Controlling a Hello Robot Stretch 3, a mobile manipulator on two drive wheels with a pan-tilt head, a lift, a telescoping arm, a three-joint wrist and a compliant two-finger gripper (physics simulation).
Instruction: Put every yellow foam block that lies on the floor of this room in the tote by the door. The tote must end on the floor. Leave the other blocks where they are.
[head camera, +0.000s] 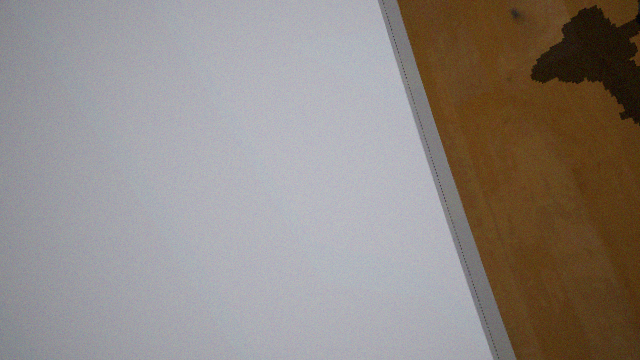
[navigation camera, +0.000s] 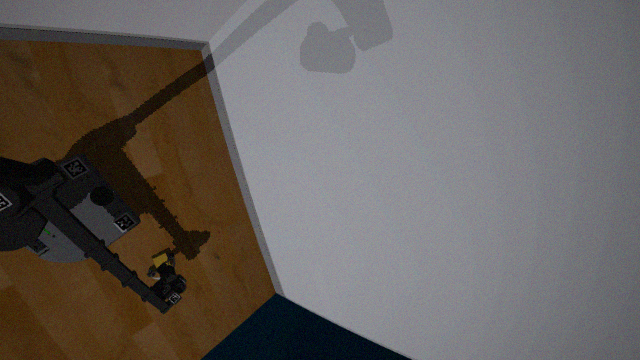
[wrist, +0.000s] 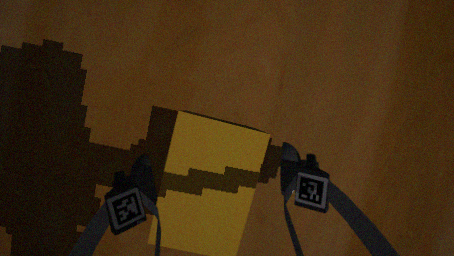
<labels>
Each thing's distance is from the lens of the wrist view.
my gripper (wrist: 217, 166): 0.18 m
yellow foam block (wrist: 212, 168): 0.14 m
</labels>
